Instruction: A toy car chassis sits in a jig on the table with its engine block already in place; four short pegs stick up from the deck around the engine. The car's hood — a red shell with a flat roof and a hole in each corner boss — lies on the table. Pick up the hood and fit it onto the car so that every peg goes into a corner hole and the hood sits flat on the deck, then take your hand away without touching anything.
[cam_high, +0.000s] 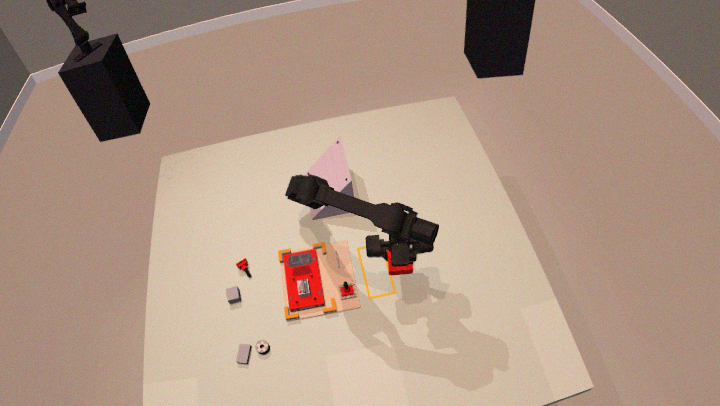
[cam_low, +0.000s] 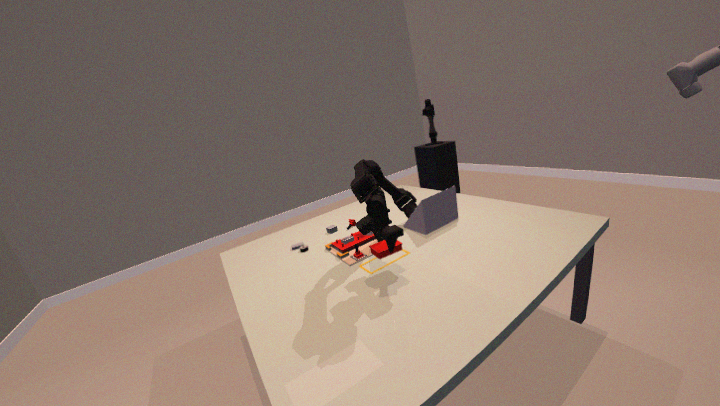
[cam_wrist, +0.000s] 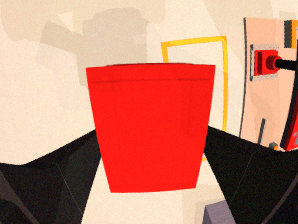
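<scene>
Now: the jig plate 270 mm to the right of my gripper tip, 70 mm below it and 10 mm behind it. The rest, counted from my gripper tip: wheel: 430 mm to the right, 200 mm ahead, 80 mm below; red hood: 10 mm above.
</scene>
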